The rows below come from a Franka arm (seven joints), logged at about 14 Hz.
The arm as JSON. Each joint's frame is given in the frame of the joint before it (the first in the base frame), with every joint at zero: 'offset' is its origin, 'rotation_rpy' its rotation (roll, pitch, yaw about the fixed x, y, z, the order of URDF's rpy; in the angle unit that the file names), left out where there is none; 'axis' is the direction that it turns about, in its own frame. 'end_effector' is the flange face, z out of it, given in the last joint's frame.
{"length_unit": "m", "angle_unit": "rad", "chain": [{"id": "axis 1", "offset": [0.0, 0.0, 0.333], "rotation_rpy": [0.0, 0.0, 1.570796], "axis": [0.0, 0.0, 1.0]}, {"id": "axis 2", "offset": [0.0, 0.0, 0.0], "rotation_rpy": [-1.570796, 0.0, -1.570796], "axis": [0.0, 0.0, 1.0]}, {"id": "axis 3", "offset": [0.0, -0.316, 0.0], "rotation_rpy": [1.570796, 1.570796, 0.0], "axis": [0.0, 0.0, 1.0]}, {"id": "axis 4", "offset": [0.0, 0.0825, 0.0], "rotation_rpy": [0.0, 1.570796, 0.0], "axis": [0.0, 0.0, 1.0]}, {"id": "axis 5", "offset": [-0.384, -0.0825, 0.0], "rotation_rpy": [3.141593, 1.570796, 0.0], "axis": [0.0, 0.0, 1.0]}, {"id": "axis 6", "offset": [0.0, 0.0, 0.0], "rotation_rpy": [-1.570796, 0.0, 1.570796], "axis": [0.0, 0.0, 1.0]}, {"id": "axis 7", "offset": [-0.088, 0.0, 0.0], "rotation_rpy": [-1.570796, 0.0, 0.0], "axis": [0.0, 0.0, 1.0]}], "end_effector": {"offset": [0.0, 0.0, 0.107], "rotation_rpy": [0.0, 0.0, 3.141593]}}
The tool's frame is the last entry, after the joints.
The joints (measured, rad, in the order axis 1, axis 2, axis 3, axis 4, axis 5, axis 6, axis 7), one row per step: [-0.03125 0.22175 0.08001 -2.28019 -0.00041 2.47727 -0.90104]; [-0.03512 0.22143 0.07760 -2.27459 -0.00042 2.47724 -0.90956]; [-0.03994 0.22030 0.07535 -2.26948 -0.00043 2.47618 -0.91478]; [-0.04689 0.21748 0.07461 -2.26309 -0.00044 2.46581 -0.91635]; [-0.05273 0.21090 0.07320 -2.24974 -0.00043 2.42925 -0.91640]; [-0.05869 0.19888 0.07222 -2.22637 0.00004 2.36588 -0.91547]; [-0.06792 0.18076 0.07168 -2.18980 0.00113 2.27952 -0.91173]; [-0.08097 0.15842 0.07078 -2.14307 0.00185 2.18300 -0.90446]
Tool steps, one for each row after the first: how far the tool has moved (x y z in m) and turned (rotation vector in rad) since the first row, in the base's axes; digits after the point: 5 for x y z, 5 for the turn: [0.00223 -0.00329 0.00228 -0.00012 -0.00600 0.00221]; [0.00420 -0.00704 0.00474 -0.00044 -0.01124 0.00035]; [0.00572 -0.01116 0.00781 -0.00086 -0.01010 -0.00568]; [0.00706 -0.01509 0.01338 -0.00209 0.00654 -0.01249]; [0.00902 -0.01890 0.02375 -0.00348 0.03457 -0.02009]; [0.01253 -0.02430 0.04129 -0.00468 0.06635 -0.03363]; [0.01693 -0.03205 0.06524 -0.00619 0.09399 -0.05458]
